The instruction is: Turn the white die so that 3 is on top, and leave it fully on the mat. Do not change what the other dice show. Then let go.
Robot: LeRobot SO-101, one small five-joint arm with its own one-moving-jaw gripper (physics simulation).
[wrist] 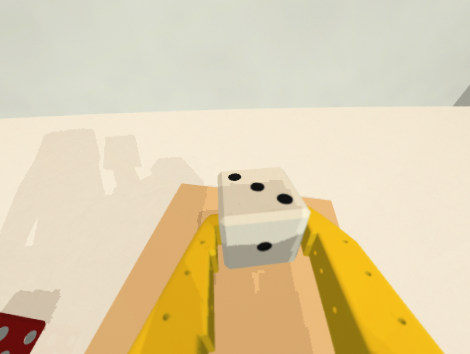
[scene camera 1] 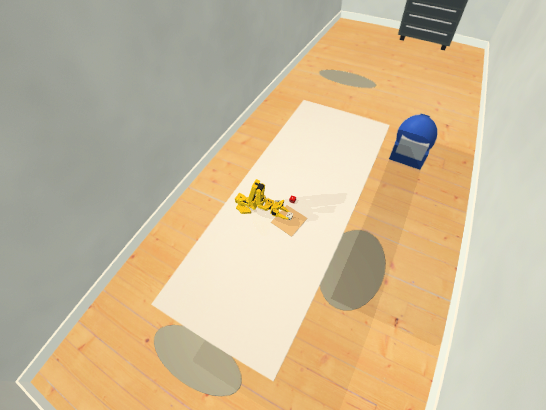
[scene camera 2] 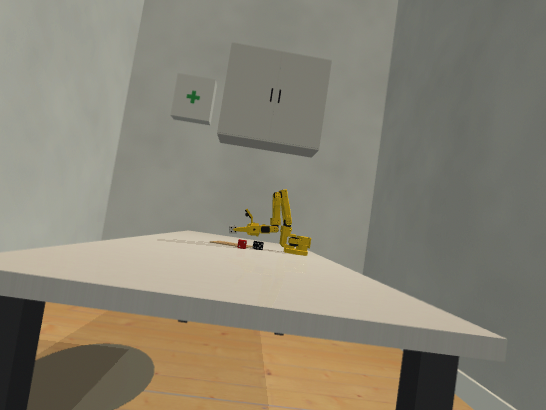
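Where they show: hand, its tool point: (wrist: 221,224) (scene camera 1: 289,213) (scene camera 2: 234,229); arm's base, origin of its link: (scene camera 1: 249,207) (scene camera 2: 290,252).
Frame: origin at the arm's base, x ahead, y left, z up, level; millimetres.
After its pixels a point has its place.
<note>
The white die (scene camera 1: 289,216) {x 245, y 6, z 72 mm} (scene camera 2: 232,229) {x 241, y 32, z 59 mm} (wrist: 264,220) {x 227, y 16, z 74 mm} is between the jaws of my gripper (scene camera 1: 287,215) {x 234, y 31, z 60 mm} (scene camera 2: 236,230) (wrist: 263,232) {x 234, y 31, z 60 mm}, which is shut on it. In scene camera 2 the gripper reaches out nearly level and holds the die in the air, apart from the tan mat (scene camera 1: 291,230) {x 274, y -28, z 4 mm} (scene camera 2: 220,243) {x 276, y 74, z 2 mm} (wrist: 167,240) {x 257, y 76, z 4 mm}. In the wrist view the die's upper face shows 3, and the face toward the camera shows 1. The red die (scene camera 1: 292,199) {x 199, y 136, z 30 mm} (scene camera 2: 242,244) {x 194, y 161, z 15 mm} (wrist: 20,334) {x 204, y 131, z 13 mm} and the black die (scene camera 2: 258,245) {x 135, y 99, z 16 mm} rest on the table.
The pale table top (scene camera 1: 235,280) {x 155, y -392, z 0 mm} (scene camera 2: 200,280) {x 241, y 913, z 0 mm} lies around the mat. The red die is close to the mat's edge, and the black die is nearer the arm's base (scene camera 1: 243,204) {x -19, y -22, z 47 mm} (scene camera 2: 297,244) {x -21, y 12, z 37 mm}. A blue bin (scene camera 1: 417,132) stands on the floor beyond the table's side.
</note>
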